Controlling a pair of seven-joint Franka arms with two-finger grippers.
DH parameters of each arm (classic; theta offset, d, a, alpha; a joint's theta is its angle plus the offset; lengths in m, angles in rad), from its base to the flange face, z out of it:
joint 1: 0 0.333 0 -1.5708
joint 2: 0 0 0 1.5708
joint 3: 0 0.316 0.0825 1.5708
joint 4: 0 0 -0.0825 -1.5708
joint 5: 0 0.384 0 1.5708
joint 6: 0 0 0.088 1.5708
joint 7: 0 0.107 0 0
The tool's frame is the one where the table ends.
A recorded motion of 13 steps. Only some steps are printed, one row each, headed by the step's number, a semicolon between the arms.
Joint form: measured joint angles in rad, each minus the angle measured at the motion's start. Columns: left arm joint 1, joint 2, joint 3, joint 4, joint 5, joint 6, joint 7; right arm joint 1, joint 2, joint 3, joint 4, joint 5, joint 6, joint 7.
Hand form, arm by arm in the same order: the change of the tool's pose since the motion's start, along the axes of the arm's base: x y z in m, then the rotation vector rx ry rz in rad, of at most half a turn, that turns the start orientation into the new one. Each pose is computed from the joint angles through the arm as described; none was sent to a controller.
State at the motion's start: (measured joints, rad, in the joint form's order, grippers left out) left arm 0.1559 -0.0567 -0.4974 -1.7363 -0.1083 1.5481 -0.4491; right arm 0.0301 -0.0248 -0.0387 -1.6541 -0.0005 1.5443 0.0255
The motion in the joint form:
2: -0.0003 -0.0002 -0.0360 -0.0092 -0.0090 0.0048 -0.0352; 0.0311 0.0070 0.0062 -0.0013 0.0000 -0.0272 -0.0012
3: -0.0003 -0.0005 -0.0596 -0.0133 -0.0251 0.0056 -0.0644; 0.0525 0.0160 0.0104 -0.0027 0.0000 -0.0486 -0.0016
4: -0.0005 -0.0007 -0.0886 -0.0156 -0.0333 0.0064 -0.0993; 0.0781 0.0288 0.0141 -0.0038 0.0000 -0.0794 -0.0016
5: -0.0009 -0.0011 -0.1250 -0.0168 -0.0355 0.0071 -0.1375; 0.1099 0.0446 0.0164 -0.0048 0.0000 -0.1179 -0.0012
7: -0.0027 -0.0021 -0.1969 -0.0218 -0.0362 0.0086 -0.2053; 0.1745 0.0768 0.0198 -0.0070 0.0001 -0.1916 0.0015
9: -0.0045 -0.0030 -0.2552 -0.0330 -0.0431 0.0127 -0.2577; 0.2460 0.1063 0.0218 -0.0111 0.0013 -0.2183 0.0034
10: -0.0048 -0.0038 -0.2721 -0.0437 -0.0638 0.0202 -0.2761; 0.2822 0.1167 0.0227 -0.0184 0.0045 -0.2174 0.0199
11: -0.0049 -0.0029 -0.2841 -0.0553 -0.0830 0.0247 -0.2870; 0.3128 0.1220 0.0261 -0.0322 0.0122 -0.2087 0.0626
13: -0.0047 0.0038 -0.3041 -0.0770 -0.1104 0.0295 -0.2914; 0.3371 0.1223 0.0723 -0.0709 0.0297 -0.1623 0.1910
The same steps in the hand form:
2: -0.0078 -0.0189 -0.0043 0.0009 0.0084 0.0002; -0.0016 0.0203 -0.0065 -0.0006 0.0355 0.0385
3: -0.0139 -0.0321 -0.0062 -0.0063 0.0184 0.0076; -0.0025 0.0341 -0.0135 -0.0021 0.0673 0.0645
4: -0.0211 -0.0471 -0.0076 -0.0053 0.0244 0.0141; -0.0042 0.0499 -0.0230 -0.0050 0.1119 0.0937
5: -0.0304 -0.0650 -0.0086 0.0020 0.0270 0.0154; -0.0072 0.0682 -0.0344 -0.0103 0.1671 0.1272
7: -0.0511 -0.0991 -0.0118 0.0201 0.0314 0.0091; -0.0154 0.1039 -0.0564 -0.0266 0.2745 0.1915
9: -0.0703 -0.1260 -0.0175 0.0320 0.0408 0.0025; -0.0223 0.1430 -0.0751 -0.0439 0.3338 0.2618
10: -0.0772 -0.1350 -0.0218 0.0219 0.0545 0.0076; -0.0268 0.1629 -0.0838 -0.0538 0.3496 0.2822
11: -0.0825 -0.1412 -0.0271 0.0137 0.0723 0.0101; -0.0325 0.1812 -0.0922 -0.0648 0.3584 0.2740
13: -0.0906 -0.1502 -0.0391 0.0040 0.1086 0.0008; -0.0460 0.2181 -0.1072 -0.0872 0.3473 0.2179

